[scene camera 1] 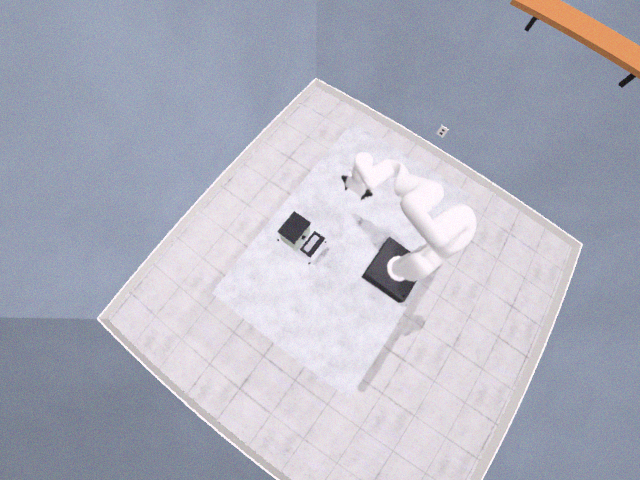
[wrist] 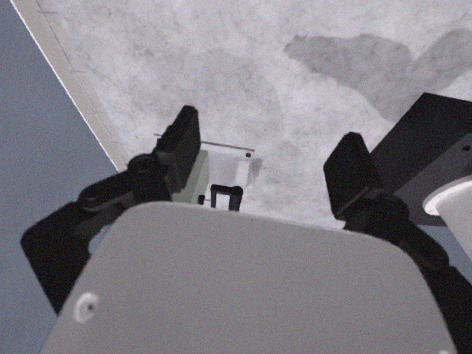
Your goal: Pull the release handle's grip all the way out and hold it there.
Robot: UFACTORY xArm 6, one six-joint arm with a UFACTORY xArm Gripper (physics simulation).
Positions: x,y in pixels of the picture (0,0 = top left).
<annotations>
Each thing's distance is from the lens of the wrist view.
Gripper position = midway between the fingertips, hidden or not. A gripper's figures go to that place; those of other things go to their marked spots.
my gripper (wrist: 266,137): 12 cm
base plate (wrist: 228,165): 47 cm
</annotations>
